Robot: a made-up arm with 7 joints. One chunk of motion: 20 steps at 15 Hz.
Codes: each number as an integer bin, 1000 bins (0 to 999) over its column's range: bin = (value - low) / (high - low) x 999, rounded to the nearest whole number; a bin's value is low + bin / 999 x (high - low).
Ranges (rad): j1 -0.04..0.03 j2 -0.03..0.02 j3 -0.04..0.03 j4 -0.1..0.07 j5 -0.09..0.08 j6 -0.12..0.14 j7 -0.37..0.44
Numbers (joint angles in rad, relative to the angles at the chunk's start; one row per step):
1: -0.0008 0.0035 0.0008 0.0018 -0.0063 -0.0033 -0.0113
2: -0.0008 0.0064 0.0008 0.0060 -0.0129 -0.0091 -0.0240
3: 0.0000 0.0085 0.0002 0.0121 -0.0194 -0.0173 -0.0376
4: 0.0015 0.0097 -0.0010 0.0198 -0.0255 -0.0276 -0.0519
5: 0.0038 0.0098 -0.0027 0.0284 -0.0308 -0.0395 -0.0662
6: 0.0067 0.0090 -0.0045 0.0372 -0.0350 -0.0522 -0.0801
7: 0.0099 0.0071 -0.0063 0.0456 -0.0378 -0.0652 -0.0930
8: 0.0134 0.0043 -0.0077 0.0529 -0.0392 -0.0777 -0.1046
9: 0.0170 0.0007 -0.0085 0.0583 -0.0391 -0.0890 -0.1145
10: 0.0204 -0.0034 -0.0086 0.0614 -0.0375 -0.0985 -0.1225
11: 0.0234 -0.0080 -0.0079 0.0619 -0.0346 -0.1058 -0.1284
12: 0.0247 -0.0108 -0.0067 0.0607 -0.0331 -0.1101 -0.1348
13: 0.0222 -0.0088 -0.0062 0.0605 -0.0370 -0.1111 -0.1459
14: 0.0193 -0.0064 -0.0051 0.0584 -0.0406 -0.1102 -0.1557
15: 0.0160 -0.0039 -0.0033 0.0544 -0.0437 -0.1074 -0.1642
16: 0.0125 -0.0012 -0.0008 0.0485 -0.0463 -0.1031 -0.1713
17: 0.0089 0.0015 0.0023 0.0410 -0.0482 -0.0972 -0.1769
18: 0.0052 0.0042 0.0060 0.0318 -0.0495 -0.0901 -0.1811
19: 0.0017 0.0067 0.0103 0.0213 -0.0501 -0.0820 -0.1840
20: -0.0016 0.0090 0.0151 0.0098 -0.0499 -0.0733 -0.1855
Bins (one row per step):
1: 559 669 582 598 492 448 442
2: 559 727 582 623 453 426 427
3: 571 769 574 659 415 395 410
4: 592 793 557 704 379 355 392
5: 625 795 532 755 348 309 375
6: 666 779 507 806 323 261 358
7: 712 741 481 856 307 211 342
8: 762 685 461 899 299 163 327
9: 813 613 450 930 299 119 315
10: 862 531 448 948 309 83 305
11: 905 440 458 951 326 55 298
12: 923 384 475 944 334 38 290
13: 888 424 482 943 311 34 276
14: 846 472 498 931 290 38 264
15: 799 521 524 907 272 48 254
16: 749 575 559 873 257 65 245
17: 698 629 604 829 246 88 238
18: 645 683 656 775 238 115 233
19: 595 733 718 713 234 146 229
20: 548 779 786 645 236 179 228

